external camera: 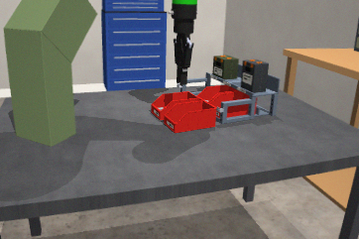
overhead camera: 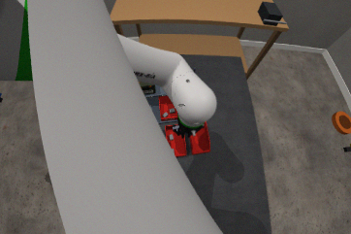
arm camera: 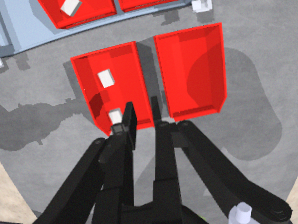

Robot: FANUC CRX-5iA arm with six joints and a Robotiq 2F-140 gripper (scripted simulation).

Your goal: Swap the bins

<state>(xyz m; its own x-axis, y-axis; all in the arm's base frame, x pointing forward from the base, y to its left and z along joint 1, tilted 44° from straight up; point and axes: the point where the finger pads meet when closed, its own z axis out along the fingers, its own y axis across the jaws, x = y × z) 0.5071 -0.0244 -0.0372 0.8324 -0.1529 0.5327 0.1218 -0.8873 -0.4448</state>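
Right now my hand is 160 mm above the part, 70 mm to the right of it and 20 mm short of it. Also, from my hand: grey shelf (230 mm ahead, 110 mm below, 100 mm to the left); dark box (320 mm ahead, 10 mm below).
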